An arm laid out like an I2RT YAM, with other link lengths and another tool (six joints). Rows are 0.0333 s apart.
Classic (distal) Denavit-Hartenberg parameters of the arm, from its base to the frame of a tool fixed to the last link. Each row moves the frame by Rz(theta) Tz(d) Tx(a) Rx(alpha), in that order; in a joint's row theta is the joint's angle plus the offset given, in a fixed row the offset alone. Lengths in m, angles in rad.
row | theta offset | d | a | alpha
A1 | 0 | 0.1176 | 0.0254 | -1.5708
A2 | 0 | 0 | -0.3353 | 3.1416
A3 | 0.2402 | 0 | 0.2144 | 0
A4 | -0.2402 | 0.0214 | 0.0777 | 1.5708
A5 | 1.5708 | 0.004 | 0 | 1.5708
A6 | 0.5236 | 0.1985 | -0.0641 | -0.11
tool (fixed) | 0 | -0.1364 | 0 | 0
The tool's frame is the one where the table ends.
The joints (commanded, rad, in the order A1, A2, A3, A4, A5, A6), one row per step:
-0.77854, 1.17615, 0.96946, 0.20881, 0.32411, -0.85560
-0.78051, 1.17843, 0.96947, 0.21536, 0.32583, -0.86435
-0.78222, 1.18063, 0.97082, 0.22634, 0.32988, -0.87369
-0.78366, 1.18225, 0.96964, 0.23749, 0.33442, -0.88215
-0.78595, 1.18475, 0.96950, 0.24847, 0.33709, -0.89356
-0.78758, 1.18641, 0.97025, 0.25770, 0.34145, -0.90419
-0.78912, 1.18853, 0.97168, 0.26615, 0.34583, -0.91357
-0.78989, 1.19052, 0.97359, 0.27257, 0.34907, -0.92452
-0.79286, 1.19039, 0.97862, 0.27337, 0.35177, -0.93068
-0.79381, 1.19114, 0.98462, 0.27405, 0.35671, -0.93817
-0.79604, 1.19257, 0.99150, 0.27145, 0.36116, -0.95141
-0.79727, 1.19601, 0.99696, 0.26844, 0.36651, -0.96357
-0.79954, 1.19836, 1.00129, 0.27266, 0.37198, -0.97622
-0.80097, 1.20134, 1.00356, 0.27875, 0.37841, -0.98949
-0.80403, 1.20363, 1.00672, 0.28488, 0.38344, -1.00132
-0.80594, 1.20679, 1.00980, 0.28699, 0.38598, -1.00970
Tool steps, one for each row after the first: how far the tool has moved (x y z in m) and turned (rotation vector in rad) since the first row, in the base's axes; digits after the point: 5 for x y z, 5 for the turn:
0.00010, -0.00112, -0.00009, -0.00694, 0.00477, -0.00373
0.00019, -0.00242, 0.00101, -0.01819, 0.00590, -0.00961
0.00018, -0.00356, 0.00139, -0.02772, 0.00752, -0.01577
0.00022, -0.00493, 0.00172, -0.03854, 0.01183, -0.02102
0.00014, -0.00612, 0.00237, -0.04888, 0.01544, -0.02737
0.00018, -0.00738, 0.00313, -0.05821, 0.01834, -0.03369
0.00032, -0.00836, 0.00366, -0.06724, 0.02366, -0.03816
-0.00037, -0.00922, 0.00531, -0.07387, 0.02503, -0.04420
-0.00060, -0.01006, 0.00700, -0.08092, 0.02754, -0.05053
-0.00097, -0.01130, 0.00796, -0.08822, 0.03753, -0.05776
-0.00074, -0.01286, 0.00789, -0.09229, 0.04929, -0.06468
-0.00095, -0.01444, 0.00879, -0.10141, 0.05639, -0.07316
-0.00089, -0.01609, 0.00903, -0.11005, 0.06463, -0.08179
-0.00125, -0.01779, 0.00988, -0.11918, 0.07051, -0.09077
-0.00111, -0.01920, 0.01004, -0.12369, 0.07680, -0.09568

